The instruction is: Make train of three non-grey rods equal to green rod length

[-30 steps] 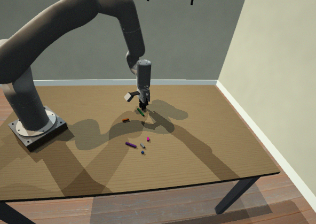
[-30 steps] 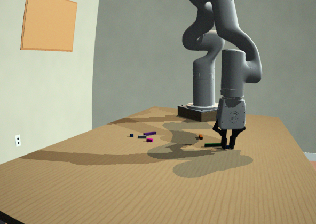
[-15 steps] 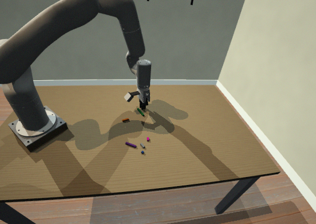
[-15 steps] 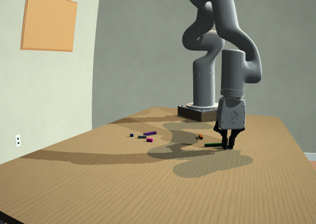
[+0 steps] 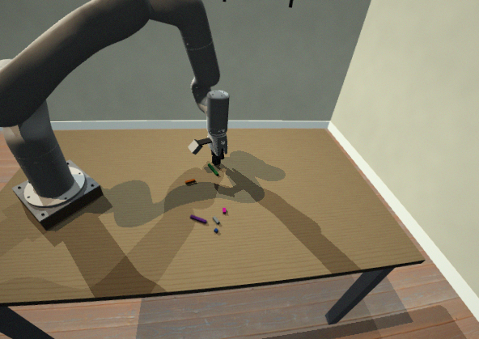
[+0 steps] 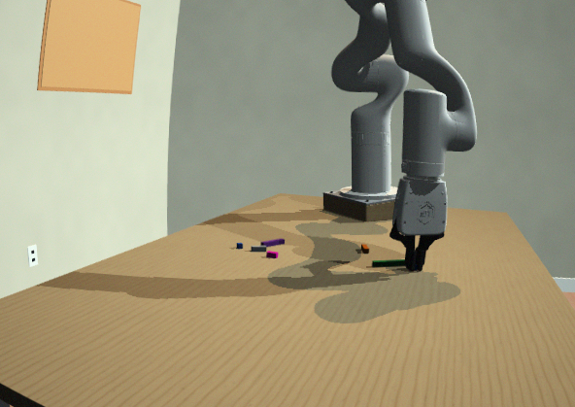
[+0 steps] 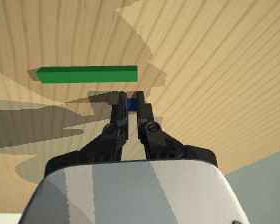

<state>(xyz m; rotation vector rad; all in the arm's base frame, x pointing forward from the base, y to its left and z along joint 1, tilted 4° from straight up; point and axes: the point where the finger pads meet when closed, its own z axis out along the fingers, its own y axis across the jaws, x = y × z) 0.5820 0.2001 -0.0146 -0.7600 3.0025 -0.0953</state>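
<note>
My gripper is now 20 mm past the green rod, 50 mm to the left of it and 20 mm above it. Round my hand: grey rod: 10 mm behind, 320 mm to the right, 20 mm below; orange rod: 110 mm behind, 120 mm to the right, 20 mm below; magenta rod: 20 mm ahead, 280 mm to the right, 20 mm below.
</note>
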